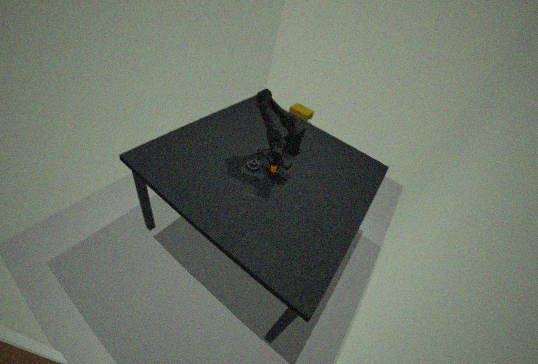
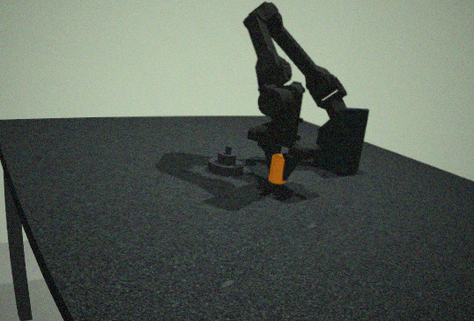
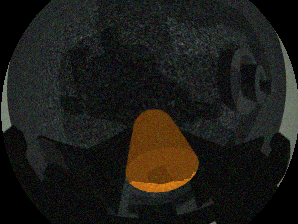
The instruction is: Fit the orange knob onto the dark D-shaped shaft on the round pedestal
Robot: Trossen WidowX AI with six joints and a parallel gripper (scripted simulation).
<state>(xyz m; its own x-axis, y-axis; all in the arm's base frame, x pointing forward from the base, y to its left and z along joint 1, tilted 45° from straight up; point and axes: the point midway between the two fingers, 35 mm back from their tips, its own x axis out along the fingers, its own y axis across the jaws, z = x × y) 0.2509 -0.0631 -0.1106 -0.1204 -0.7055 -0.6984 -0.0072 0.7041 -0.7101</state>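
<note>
The round dark pedestal lies 11 cm to the right of my gripper tip, 7 cm ahead of it and 2 cm above it. The rest, counted from my gripper tip: orange knob: 2 cm above.
</note>
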